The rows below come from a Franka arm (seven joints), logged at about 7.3 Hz.
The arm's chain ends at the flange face. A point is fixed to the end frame.
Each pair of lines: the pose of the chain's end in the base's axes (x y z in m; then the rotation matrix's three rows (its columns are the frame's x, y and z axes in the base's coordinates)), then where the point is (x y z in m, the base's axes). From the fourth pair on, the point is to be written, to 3 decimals.
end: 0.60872 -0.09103 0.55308; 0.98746 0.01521 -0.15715; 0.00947 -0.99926 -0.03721; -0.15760 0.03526 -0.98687
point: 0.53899 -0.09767 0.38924
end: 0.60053 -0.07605 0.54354; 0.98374 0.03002 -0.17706; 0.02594 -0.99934 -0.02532; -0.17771 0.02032 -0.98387
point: 0.52751 -0.08135 0.38108
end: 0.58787 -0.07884 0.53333; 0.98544 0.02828 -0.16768; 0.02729 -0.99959 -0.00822; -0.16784 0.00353 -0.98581
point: 0.51640 -0.08124 0.37012
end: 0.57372 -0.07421 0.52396; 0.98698 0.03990 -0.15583; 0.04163 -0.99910 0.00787; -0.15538 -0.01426 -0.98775
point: 0.504 -0.074 0.360
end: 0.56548 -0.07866 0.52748; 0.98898 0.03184 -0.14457; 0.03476 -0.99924 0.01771; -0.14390 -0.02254 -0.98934
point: 0.498 -0.077 0.363
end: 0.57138 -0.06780 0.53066; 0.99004 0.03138 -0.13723; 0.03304 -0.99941 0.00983; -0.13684 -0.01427 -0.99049
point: 0.505 -0.067 0.365
